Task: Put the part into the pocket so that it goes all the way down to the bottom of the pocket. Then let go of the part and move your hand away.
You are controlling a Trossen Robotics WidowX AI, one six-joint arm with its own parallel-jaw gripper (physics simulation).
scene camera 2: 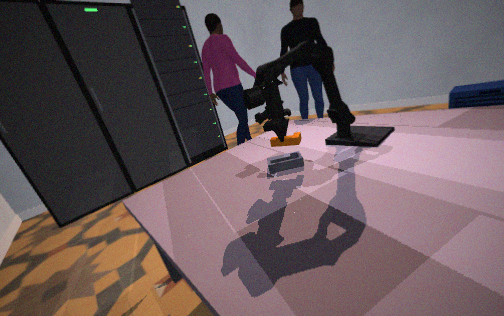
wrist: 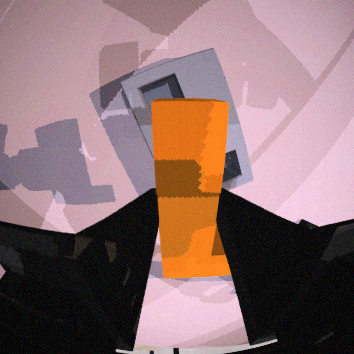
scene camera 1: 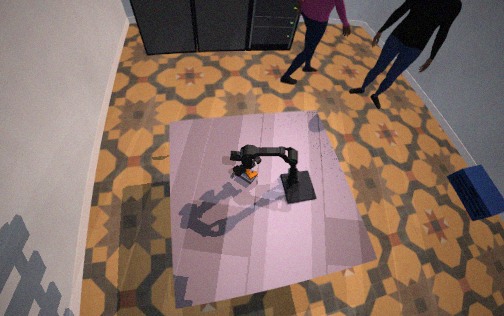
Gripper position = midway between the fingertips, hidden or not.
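Grey pocket block (wrist: 196, 75), in view. Orange L-shaped part (wrist: 189, 134), clear of everything else, carried by my gripper (scene camera 2: 283, 140). Gripper (wrist: 186, 195) visible here too.
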